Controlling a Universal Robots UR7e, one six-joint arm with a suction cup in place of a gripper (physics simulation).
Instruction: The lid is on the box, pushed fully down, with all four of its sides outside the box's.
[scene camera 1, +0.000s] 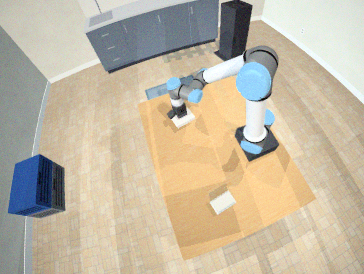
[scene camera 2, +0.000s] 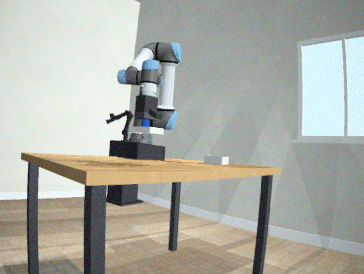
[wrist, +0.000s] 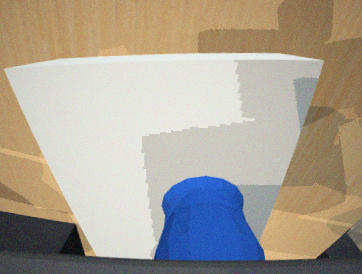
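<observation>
The white lid hangs level on my suction gripper, whose blue cup presses on its top face. In scene camera 2 the lid is clearly above the table, and in the wrist view its top fills the middle. The cup's contact edge is partly hidden by the dark tool body in scene camera 1. The white box stands on the table, well apart from the lid, toward the near end in scene camera 1. Its inside is hard to make out.
The wooden table carries the arm's black base. A blue cabinet stands on the floor at the left. Grey kitchen cabinets and a black column stand beyond the table.
</observation>
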